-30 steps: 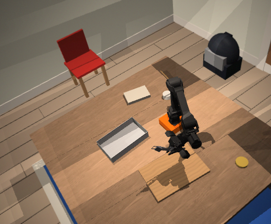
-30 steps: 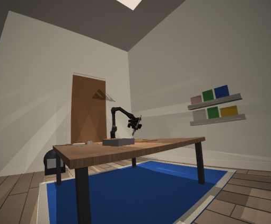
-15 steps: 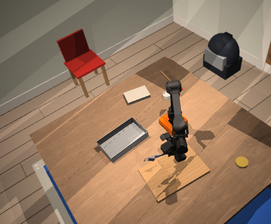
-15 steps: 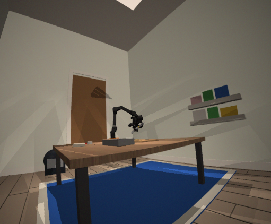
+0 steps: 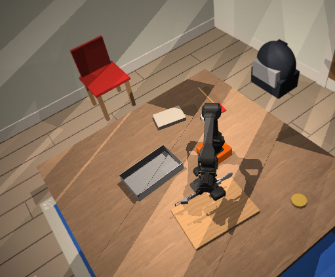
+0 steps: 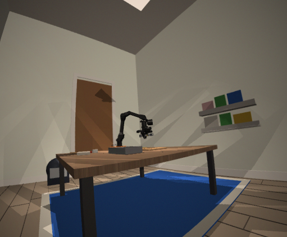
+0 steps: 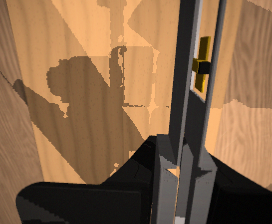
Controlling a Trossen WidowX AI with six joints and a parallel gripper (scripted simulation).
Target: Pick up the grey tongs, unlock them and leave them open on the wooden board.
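Now: gripper tip 12 cm above the wooden board, 4 cm to the right of it and 1 cm short of it. Round my gripper tip: grey roasting tin (35 cm to the right, 11 cm ahead, 10 cm below); yellow disc (32 cm behind, 26 cm to the left, 12 cm below); white cylinder (46 cm to the right, 38 cm behind, 11 cm below).
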